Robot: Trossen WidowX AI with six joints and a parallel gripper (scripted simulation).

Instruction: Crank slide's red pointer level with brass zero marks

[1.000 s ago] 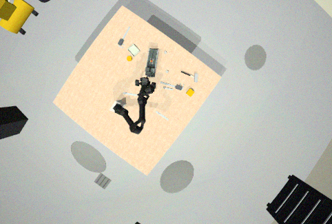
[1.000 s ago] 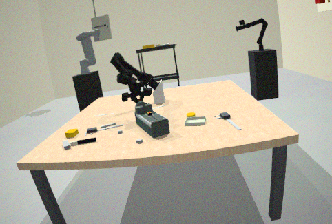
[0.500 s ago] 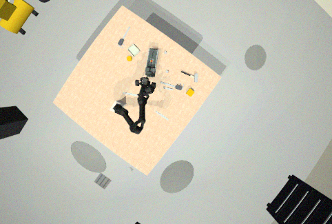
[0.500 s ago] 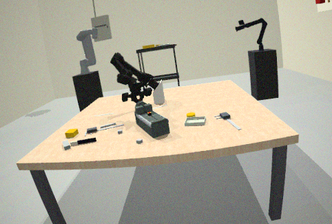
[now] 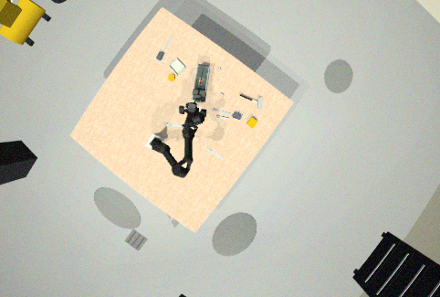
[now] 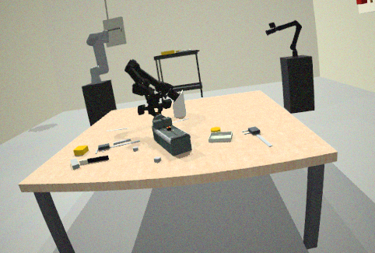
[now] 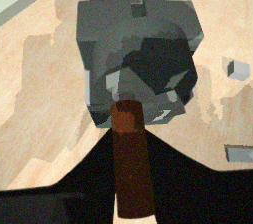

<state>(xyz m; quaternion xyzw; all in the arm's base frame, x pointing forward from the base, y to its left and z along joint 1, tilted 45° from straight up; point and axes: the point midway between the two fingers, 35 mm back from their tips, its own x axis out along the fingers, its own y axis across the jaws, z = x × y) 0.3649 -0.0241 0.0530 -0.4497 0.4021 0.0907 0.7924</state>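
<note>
Right now the crank is 20 mm above my gripper tip and 10 mm to the right of it. The rest, counted from my gripper tip: red pointer: 150 mm ahead, 70 mm to the left, 10 mm below; then brown crank handle: 30 mm above, 10 mm to the right, 10 mm behind; then yellow disc: 280 mm to the left, 80 mm below, 40 mm ahead.
</note>
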